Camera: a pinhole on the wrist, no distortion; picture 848 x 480 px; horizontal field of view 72.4 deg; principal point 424.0 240.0 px. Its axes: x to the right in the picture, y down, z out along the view. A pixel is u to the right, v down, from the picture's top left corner.
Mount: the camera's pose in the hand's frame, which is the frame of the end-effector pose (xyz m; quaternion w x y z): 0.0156 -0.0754 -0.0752 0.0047 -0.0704 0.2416 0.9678
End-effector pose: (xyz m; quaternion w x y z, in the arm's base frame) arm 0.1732 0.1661 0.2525 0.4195 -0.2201 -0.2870 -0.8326
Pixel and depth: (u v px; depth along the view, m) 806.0 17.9 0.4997
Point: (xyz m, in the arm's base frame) 0.6688 0.3728 0.2889
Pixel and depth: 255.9 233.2 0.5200
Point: 0.3167 0.2888 0.6557
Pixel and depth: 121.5 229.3 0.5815
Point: 0.2772 0.2373 0.8071
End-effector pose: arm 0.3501 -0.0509 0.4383 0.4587 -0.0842 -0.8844 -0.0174
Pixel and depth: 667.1 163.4 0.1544
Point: 0.3577 -0.0424 0.3582
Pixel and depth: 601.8 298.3 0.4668
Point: 0.2036 0.0566 0.0848
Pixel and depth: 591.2 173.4 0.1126
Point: 0.3555 -0.0655 0.4062
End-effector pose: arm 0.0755 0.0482 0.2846 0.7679 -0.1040 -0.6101 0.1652
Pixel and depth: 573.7 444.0 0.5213
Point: -0.3985 -0.0419 0.2115
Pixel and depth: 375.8 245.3 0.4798
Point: -0.2863 0.1652 0.3055
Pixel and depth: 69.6 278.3 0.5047
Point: -0.3033 0.2550 0.5611
